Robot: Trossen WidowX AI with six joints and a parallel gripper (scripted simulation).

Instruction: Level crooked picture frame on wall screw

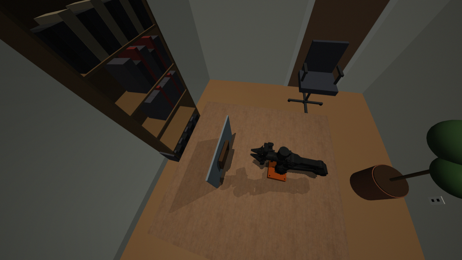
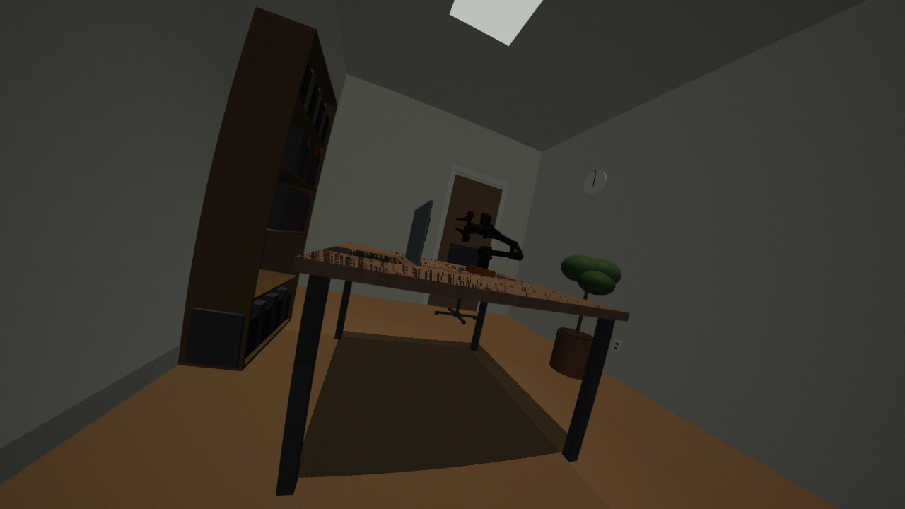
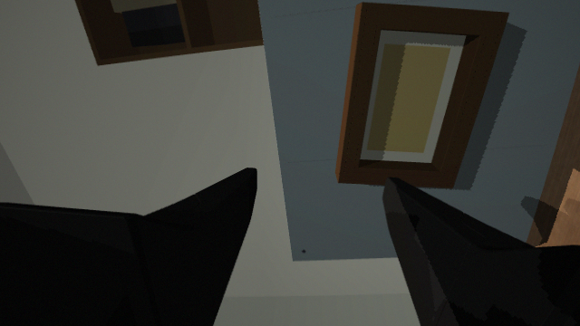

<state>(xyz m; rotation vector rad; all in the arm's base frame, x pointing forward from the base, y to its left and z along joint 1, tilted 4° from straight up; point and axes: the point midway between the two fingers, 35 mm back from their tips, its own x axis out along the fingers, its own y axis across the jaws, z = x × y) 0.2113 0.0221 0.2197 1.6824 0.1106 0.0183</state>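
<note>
My gripper tip is 190 mm short of the picture frame, 90 mm above it and 40 mm to the right of it. Also, from my gripper tip: grey wall panel 200 mm ahead, 110 mm below, 20 mm to the left.
</note>
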